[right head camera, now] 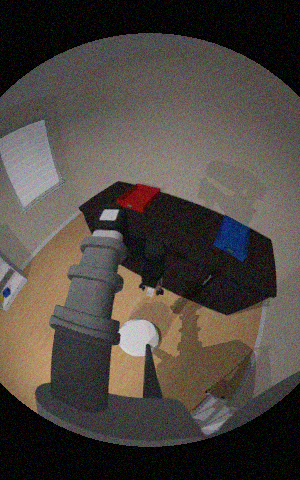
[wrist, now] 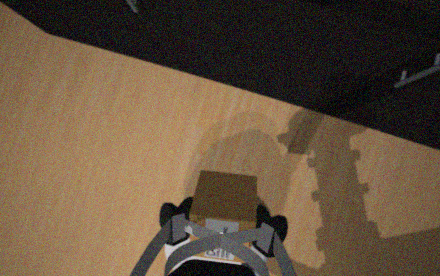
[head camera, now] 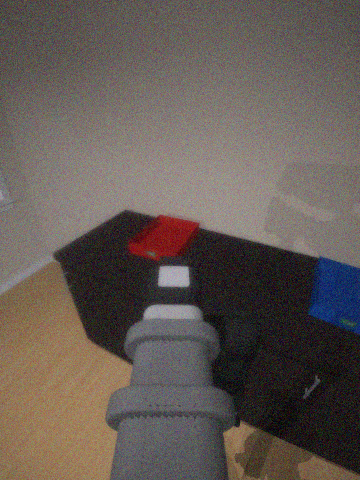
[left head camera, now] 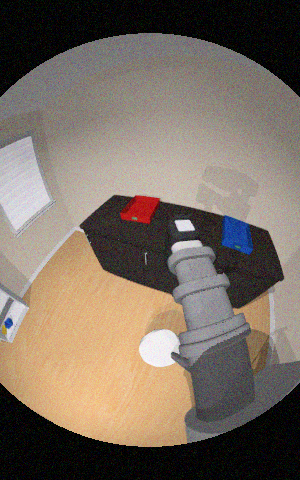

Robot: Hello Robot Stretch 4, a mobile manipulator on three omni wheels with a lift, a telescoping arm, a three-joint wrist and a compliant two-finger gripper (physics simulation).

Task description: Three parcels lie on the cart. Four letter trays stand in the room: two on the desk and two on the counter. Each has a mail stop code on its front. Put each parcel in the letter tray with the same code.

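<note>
My gripper is shut on a brown box-shaped parcel, held between its fingertips in front of the dark counter, over the floor in the wrist view. The parcel's label is partly hidden by the fingers and its code is not readable. A red letter tray stands near the left end of the dark counter. A blue letter tray stands further right on it. The small green front labels are too blurred to read. The desk does not show.
The telescoping arm hides part of the counter. Handles stick out from the counter front. A white round object is low beside the arm. A white shelf unit stands at the far left, below a window.
</note>
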